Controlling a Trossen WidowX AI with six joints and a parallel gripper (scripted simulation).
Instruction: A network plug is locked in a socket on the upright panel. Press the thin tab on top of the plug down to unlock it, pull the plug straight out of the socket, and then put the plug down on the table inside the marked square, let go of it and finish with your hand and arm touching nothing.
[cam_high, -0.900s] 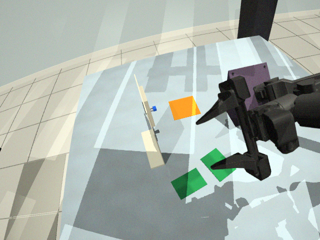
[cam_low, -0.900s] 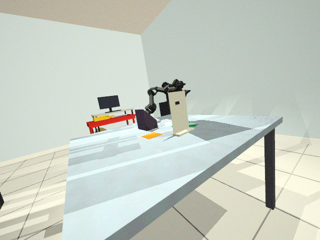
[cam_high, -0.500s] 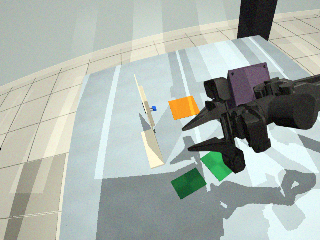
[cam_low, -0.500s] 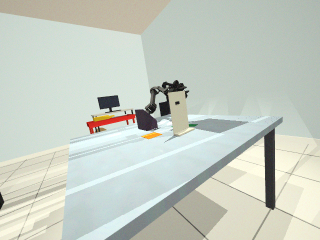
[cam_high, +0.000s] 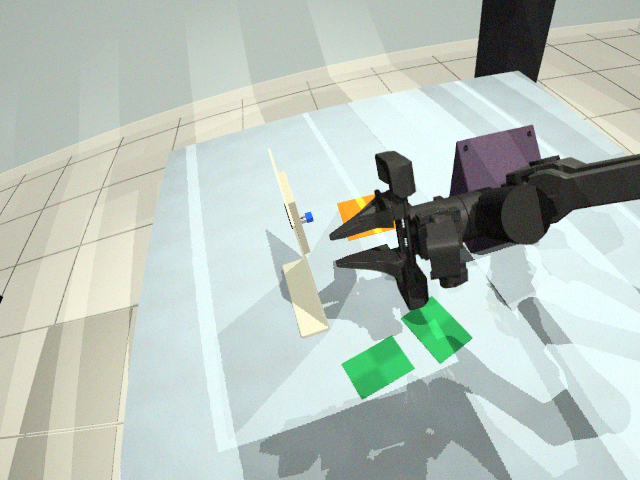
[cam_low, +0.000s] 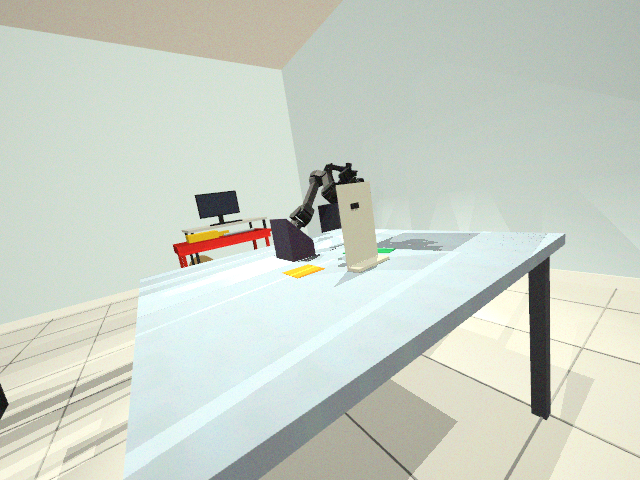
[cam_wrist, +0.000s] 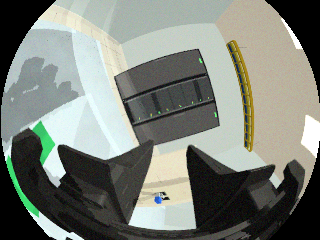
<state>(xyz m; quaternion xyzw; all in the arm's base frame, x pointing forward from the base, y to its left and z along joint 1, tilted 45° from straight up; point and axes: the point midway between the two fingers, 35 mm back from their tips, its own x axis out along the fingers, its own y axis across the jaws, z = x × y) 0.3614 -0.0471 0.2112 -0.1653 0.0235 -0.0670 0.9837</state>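
Now: gripper tip 120 mm to the left of the blue network plug, 50 mm above it and 20 mm short of it. Round my gripper tip: beige panel (130 mm below, 120 mm to the right, 40 mm ahead); then orange square patch (270 mm to the right, 260 mm below, 130 mm behind).
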